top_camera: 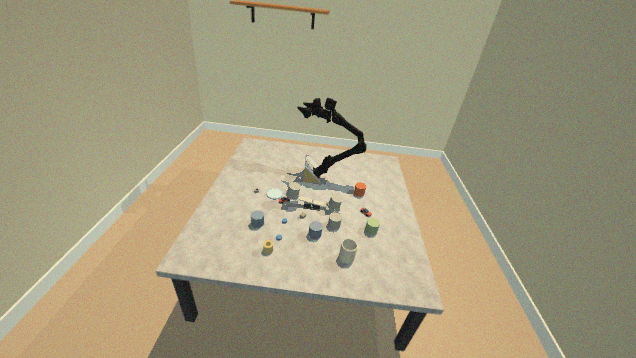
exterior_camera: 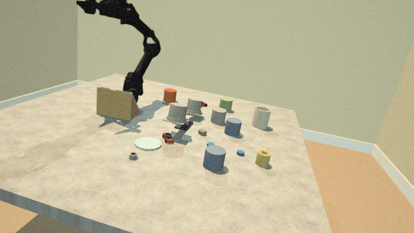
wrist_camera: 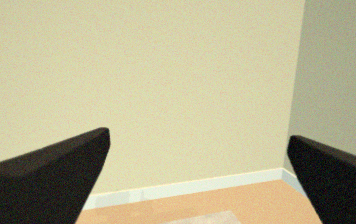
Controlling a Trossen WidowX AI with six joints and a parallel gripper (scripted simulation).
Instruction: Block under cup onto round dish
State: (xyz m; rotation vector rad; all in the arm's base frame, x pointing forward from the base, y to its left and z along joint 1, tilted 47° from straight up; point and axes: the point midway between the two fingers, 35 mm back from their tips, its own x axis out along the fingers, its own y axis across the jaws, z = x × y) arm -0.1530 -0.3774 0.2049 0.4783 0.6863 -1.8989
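Now: the pale green block 450 mm ahead of my gripper tip, 240 mm to the left of it and 430 mm below it. Round my gripper tip: pale green round dish (340 mm ahead, 130 mm to the right, 470 mm below); then balance (440 mm ahead, 110 mm to the left, 440 mm below); then orange cylinder (280 mm ahead, 410 mm to the left, 440 mm below).
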